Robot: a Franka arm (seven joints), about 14 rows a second.
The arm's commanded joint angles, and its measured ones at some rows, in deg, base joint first. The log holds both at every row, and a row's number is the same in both.
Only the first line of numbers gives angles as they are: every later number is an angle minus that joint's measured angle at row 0.
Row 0, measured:
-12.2 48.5 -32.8 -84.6 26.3 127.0 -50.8
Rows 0 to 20, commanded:
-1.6 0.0 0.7 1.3 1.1 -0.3 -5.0
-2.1 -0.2 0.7 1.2 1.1 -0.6 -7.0
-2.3 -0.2 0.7 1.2 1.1 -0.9 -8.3
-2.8 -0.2 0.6 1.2 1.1 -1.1 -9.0
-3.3 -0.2 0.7 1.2 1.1 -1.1 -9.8
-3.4 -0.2 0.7 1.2 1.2 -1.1 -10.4
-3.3 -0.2 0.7 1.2 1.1 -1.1 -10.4
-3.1 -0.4 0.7 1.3 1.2 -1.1 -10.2
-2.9 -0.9 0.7 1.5 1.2 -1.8 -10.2
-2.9 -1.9 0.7 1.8 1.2 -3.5 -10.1
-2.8 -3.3 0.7 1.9 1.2 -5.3 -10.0
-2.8 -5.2 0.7 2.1 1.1 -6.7 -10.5
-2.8 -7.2 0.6 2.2 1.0 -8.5 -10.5
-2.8 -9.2 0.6 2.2 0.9 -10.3 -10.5
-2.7 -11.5 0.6 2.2 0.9 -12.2 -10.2
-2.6 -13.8 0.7 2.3 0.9 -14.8 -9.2
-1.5 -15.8 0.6 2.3 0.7 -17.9 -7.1
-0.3 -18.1 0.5 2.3 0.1 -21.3 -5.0
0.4 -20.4 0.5 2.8 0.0 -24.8 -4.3
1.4 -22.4 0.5 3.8 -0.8 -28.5 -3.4
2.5 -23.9 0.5 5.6 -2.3 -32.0 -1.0
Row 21, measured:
0.5 -19.9 0.2 4.3 -0.1 -26.5 -4.8
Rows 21 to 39, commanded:
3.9 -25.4 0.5 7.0 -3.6 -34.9 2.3
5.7 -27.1 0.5 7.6 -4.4 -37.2 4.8
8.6 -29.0 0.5 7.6 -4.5 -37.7 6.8
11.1 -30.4 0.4 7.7 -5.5 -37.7 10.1
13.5 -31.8 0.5 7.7 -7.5 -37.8 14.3
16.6 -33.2 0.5 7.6 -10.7 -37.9 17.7
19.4 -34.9 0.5 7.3 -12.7 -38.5 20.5
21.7 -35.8 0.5 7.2 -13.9 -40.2 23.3
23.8 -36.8 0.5 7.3 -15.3 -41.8 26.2
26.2 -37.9 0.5 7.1 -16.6 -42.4 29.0
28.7 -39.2 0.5 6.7 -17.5 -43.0 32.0
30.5 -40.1 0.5 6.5 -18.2 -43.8 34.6
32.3 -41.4 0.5 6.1 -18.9 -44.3 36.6
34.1 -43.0 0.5 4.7 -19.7 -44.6 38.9
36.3 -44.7 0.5 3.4 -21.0 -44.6 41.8
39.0 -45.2 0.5 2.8 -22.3 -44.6 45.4
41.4 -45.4 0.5 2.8 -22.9 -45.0 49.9
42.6 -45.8 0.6 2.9 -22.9 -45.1 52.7
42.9 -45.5 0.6 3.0 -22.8 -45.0 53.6
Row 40, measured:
40.7 -43.7 1.1 4.8 -21.5 -44.8 49.7
